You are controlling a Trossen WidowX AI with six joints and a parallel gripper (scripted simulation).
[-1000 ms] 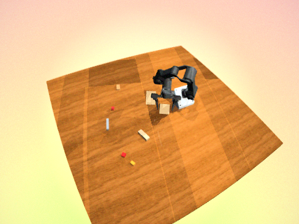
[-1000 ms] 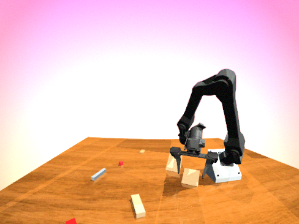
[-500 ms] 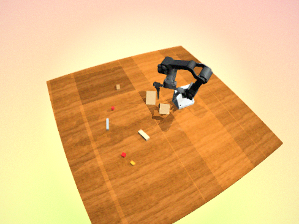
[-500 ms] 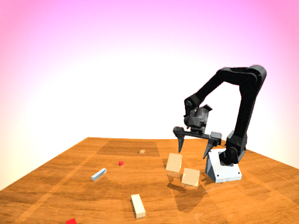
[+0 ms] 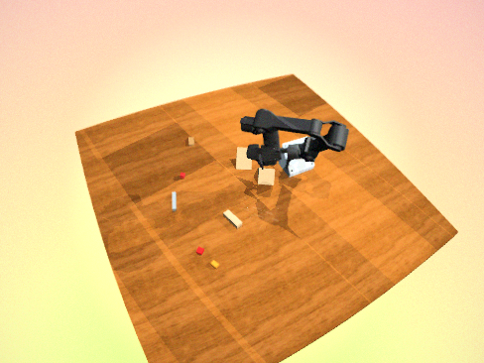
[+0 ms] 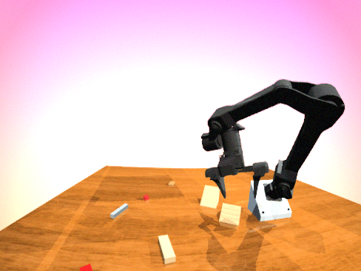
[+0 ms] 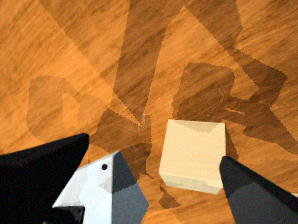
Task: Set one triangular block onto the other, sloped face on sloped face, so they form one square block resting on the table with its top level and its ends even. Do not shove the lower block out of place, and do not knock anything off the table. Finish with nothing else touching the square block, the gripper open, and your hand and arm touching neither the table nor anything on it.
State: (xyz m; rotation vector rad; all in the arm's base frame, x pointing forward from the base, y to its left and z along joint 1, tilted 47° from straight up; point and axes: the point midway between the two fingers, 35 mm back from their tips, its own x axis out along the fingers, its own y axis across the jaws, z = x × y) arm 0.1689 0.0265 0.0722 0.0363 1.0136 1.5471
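My gripper tip is 7 cm above the tan triangular block and 5 cm to the left of it. Round my gripper tip: yellow cube 32 cm ahead, 26 cm to the left, 9 cm below; cream bar 20 cm ahead, 11 cm to the left, 9 cm below.
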